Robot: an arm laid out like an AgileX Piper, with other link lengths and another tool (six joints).
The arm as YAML. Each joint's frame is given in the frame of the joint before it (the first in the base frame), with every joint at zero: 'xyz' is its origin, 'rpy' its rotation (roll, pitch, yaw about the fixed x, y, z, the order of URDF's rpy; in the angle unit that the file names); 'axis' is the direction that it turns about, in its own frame. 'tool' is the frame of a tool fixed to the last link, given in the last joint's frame.
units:
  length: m
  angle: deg
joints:
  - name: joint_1
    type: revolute
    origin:
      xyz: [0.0, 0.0, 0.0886]
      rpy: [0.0, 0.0, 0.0]
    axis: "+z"
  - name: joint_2
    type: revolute
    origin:
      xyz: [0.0, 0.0, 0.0]
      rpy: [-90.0, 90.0, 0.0]
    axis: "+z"
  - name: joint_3
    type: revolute
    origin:
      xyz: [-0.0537, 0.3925, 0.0]
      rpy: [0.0, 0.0, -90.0]
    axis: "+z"
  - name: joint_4
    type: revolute
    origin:
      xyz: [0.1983, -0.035, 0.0]
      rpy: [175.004, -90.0, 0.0]
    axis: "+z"
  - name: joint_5
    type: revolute
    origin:
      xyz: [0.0, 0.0, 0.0]
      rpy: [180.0, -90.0, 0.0]
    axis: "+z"
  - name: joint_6
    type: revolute
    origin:
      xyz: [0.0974, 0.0, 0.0]
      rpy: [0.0, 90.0, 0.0]
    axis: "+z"
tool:
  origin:
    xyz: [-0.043, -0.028, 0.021]
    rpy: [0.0, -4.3, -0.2]
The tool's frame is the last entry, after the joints.
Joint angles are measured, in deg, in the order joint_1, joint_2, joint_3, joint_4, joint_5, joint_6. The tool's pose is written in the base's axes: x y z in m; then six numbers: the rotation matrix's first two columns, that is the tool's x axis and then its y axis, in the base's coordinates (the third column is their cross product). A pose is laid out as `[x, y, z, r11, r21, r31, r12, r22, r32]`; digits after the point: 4 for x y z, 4 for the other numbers.
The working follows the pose.
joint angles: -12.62 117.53 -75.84 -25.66 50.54 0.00
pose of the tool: [0.4185, -0.0866, 0.1801, 0.0603, -0.9593, 0.2759, -0.9981, -0.0618, 0.0032]
Where each joint sits with the arm in this pose, in the base's axes (m; each line is computed from the numbers above, not from the rounded line before):
joint_1: 0.0000 0.0000 0.0886
joint_2: 0.0000 0.0000 0.0886
joint_3: 0.2235 -0.0500 0.4118
joint_4: 0.3907 -0.0875 0.3061
joint_5: 0.3907 -0.0875 0.3061
joint_6: 0.3925 -0.1213 0.2147
the tool: 0.4185 -0.0866 0.1801

